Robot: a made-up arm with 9 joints. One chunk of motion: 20 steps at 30 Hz.
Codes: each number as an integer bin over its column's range. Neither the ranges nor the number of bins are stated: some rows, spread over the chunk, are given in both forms.
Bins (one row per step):
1: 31 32 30 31 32 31
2: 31 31 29 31 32 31
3: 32 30 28 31 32 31
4: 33 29 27 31 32 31
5: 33 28 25 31 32 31
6: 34 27 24 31 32 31
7: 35 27 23 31 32 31
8: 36 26 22 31 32 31
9: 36 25 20 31 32 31
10: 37 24 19 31 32 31
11: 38 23 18 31 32 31
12: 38 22 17 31 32 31
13: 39 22 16 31 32 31
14: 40 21 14 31 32 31
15: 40 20 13 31 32 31
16: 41 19 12 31 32 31
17: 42 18 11 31 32 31
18: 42 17 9 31 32 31
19: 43 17 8 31 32 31
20: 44 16 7 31 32 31
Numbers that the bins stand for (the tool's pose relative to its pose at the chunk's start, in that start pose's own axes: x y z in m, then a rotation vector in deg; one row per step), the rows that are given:
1: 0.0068 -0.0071 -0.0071 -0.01 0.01 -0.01
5: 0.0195 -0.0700 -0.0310 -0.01 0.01 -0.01
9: 0.0386 -0.1171 -0.0548 -0.01 0.01 -0.01
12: 0.0513 -0.1643 -0.0690 -0.01 0.01 -0.01
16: 0.0703 -0.2114 -0.0929 -0.01 0.01 -0.01
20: 0.0894 -0.2586 -0.1167 -0.01 0.01 -0.01
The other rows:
2: 0.0068 -0.0229 -0.0119 -0.01 0.01 -0.01
3: 0.0132 -0.0386 -0.0167 -0.01 0.01 -0.01
4: 0.0195 -0.0543 -0.0214 -0.01 0.01 -0.01
6: 0.0259 -0.0857 -0.0357 -0.01 0.01 -0.01
7: 0.0322 -0.0857 -0.0405 -0.01 0.01 -0.01
8: 0.0386 -0.1014 -0.0452 -0.01 0.01 -0.01
10: 0.0449 -0.1329 -0.0595 -0.01 0.01 -0.01
11: 0.0513 -0.1486 -0.0643 -0.01 0.01 -0.01
13: 0.0576 -0.1643 -0.0738 -0.01 0.01 -0.01
14: 0.0640 -0.1800 -0.0833 -0.01 0.01 -0.01
15: 0.0640 -0.1957 -0.0881 -0.01 0.01 -0.01
17: 0.0767 -0.2271 -0.0976 -0.01 0.01 -0.01
18: 0.0767 -0.2429 -0.1071 -0.01 0.01 -0.01
19: 0.0830 -0.2429 -0.1119 -0.01 0.01 -0.01

